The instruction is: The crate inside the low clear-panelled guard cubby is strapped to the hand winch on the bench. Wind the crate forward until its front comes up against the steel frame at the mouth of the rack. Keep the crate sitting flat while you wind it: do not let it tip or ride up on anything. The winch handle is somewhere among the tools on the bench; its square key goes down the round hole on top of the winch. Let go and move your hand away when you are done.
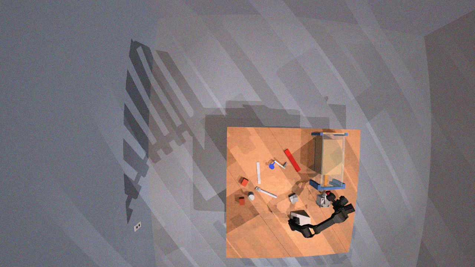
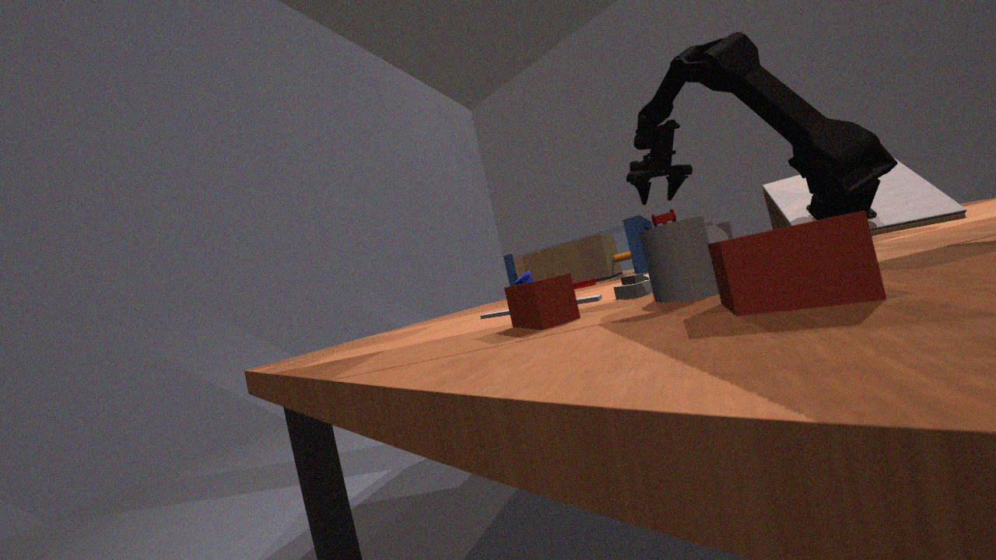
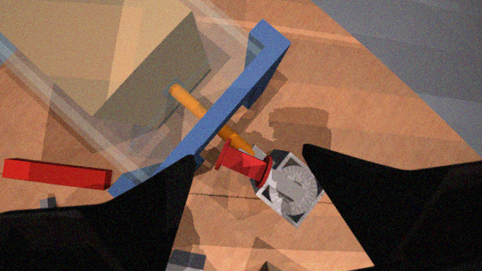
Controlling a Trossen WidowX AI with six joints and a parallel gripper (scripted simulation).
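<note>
Now: the red grip 10 mm behind my gripper tip, 10 mm to the left of it and 70 mm below it. Round my gripper tip: grey winch: 130 mm behind, 10 mm to the left, 170 mm below; then blue steel frame: 50 mm ahead, 10 mm to the right, 90 mm below; then red-knobbed crank: 50 mm behind, 10 mm to the left, 100 mm below.
</note>
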